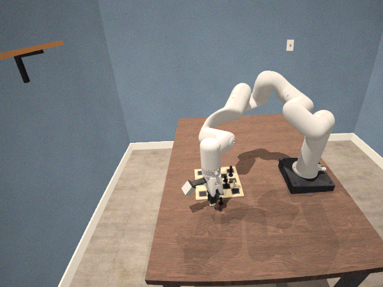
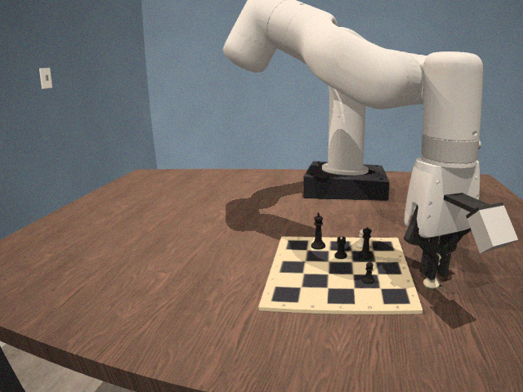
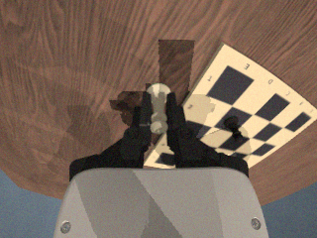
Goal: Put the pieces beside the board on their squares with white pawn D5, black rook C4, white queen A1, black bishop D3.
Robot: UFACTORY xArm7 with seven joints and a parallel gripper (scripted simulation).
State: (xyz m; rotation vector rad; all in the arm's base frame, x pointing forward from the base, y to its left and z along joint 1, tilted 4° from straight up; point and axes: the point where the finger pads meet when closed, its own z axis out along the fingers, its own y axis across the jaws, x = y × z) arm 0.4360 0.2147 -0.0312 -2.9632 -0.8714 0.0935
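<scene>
The black pawn is 2 cm ahead of my hand, 10 cm to the right of it and 2 cm below it. Also, from my hand: white queen (1 cm below); then white pawn (9 cm behind, 12 cm to the right, 2 cm below); then chessboard (1 cm behind, 14 cm to the right, 4 cm below).
</scene>
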